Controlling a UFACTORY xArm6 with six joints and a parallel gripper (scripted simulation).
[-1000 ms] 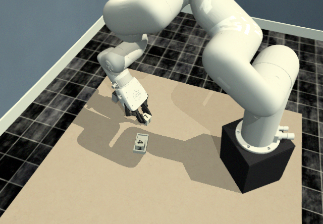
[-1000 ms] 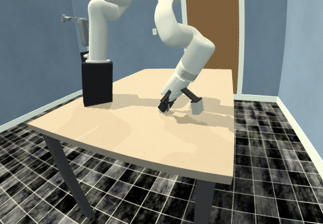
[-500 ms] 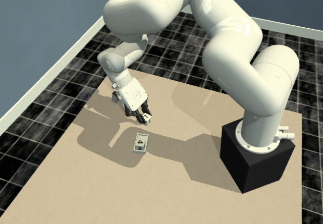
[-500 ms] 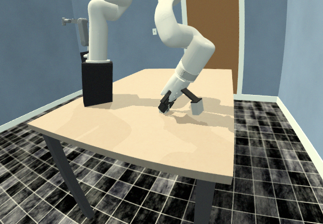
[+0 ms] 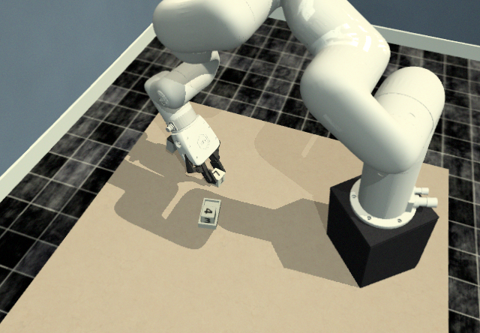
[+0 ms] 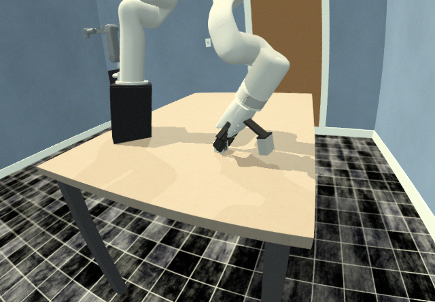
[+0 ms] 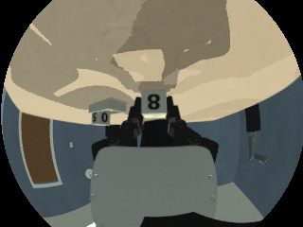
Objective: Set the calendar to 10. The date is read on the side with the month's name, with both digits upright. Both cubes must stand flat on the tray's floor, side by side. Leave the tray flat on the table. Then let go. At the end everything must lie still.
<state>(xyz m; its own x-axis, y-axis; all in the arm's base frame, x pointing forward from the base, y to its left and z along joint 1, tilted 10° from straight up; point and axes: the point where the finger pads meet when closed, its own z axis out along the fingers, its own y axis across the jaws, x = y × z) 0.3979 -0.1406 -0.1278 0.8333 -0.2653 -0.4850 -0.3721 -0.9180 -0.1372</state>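
My hand is 10 mm past the white cube and 20 mm above it. Also, from my hand: tray (20 mm behind, 110 mm to the left, 20 mm below).
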